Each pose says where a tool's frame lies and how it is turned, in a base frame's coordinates. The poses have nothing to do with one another.
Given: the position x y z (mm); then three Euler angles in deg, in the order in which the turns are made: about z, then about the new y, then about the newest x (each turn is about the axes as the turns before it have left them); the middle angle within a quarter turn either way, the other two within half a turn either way.
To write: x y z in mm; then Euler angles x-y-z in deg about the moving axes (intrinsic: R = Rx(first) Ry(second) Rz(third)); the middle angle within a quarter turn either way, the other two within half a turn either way. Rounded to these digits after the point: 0 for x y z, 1 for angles.
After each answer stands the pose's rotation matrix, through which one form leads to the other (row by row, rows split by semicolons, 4 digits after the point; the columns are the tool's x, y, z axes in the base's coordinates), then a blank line. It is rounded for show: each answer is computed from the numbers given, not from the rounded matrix.
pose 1, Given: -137 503 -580 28.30 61.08 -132.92
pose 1, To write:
-137 503 -580 -132.3 -60.7 29.6
0.4258 -0.2415 -0.8720; 0.2293 -0.9035 0.3622; -0.8753 -0.3541 -0.3293

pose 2, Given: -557 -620 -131 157.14 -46.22 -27.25
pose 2, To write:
-557 -620 -131 47.5 24.4 134.4
-0.6375 -0.6500 0.4136; 0.2688 -0.6908 -0.6713; 0.7220 -0.3168 0.6151

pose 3, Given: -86 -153 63 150.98 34.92 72.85
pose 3, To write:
-86 -153 63 -75.2 18.4 139.1
-0.7170 -0.6214 0.3159; 0.3978 0.0075 0.9175; -0.5724 0.7835 0.2418

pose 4, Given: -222 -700 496 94.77 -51.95 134.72
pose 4, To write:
-222 -700 496 -125.4 41.5 -93.9
-0.0513 0.7477 0.6620; 0.6142 -0.4991 0.6113; 0.7875 0.4379 -0.4337

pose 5, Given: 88 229 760 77.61 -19.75 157.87
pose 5, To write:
88 229 760 -165.5 25.8 -77.0
0.2019 0.8774 0.4351; 0.9193 -0.3231 0.2249; 0.3379 0.3545 -0.8718

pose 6, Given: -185 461 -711 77.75 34.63 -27.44
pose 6, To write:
-185 461 -711 -39.0 -20.1 79.3
0.1746 -0.9229 -0.3433; 0.8041 -0.0676 0.5906; -0.5683 -0.3792 0.7303

